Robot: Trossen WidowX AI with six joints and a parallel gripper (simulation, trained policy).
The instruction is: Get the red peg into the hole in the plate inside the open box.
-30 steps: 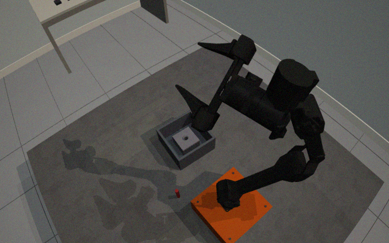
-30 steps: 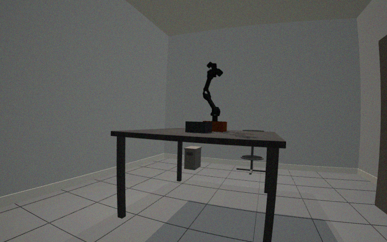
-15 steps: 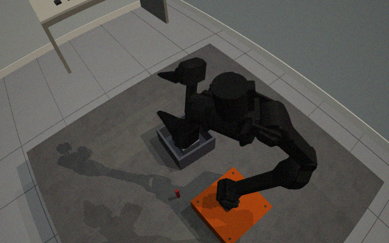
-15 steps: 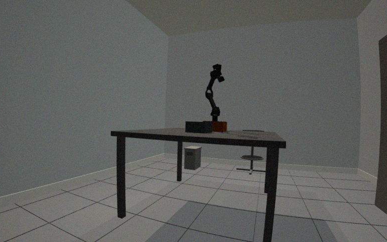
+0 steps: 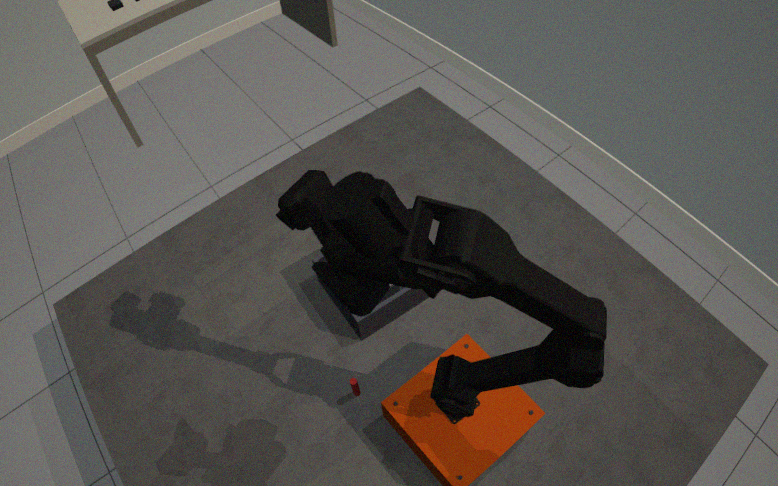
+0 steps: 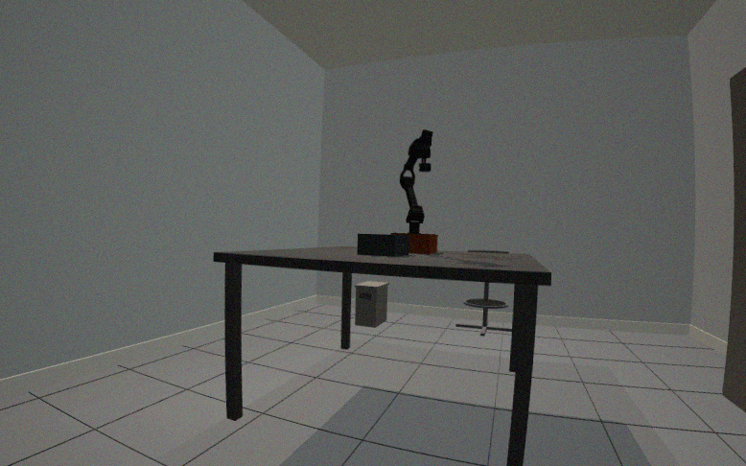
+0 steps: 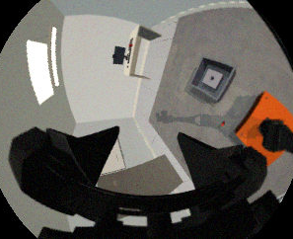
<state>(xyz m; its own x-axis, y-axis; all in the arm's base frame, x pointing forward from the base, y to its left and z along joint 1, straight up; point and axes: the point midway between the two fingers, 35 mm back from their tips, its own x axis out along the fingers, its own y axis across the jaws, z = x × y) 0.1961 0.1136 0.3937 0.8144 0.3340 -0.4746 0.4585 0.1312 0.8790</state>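
The red peg lies 440 mm below my gripper tip and 70 mm behind it. From my gripper tip the other things lie so: dark box (460 mm below, 170 mm to the right, 120 mm ahead).
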